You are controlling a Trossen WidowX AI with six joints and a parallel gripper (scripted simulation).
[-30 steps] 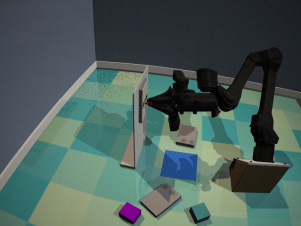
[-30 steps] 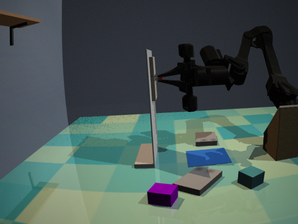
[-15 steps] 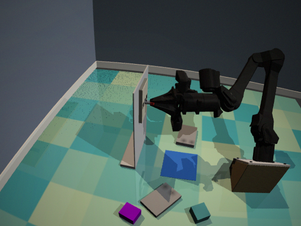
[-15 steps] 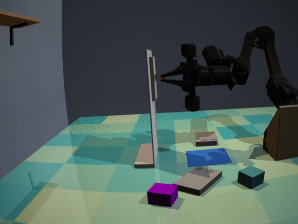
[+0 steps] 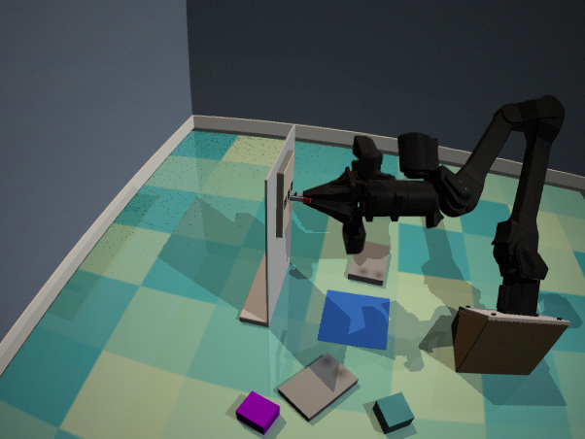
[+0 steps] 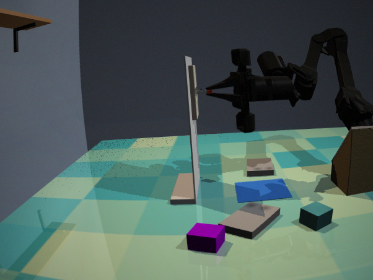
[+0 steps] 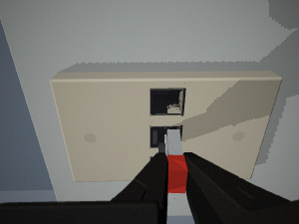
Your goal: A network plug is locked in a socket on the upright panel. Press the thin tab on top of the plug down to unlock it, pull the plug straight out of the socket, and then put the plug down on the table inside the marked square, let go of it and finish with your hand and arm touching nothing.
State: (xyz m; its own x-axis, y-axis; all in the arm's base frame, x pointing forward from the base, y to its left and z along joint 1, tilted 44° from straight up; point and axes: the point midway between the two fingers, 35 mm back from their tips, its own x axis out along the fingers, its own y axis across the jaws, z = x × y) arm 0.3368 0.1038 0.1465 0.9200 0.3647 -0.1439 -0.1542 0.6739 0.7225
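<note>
The blue marked square lies 120 mm behind my gripper tip, 20 mm to the left of it and 220 mm below it. Also, from my gripper tip: red network plug right at my gripper tip; purple block 20 mm behind, 260 mm to the left, 200 mm below; upright panel 40 mm ahead, 10 mm to the left, 80 mm below.
</note>
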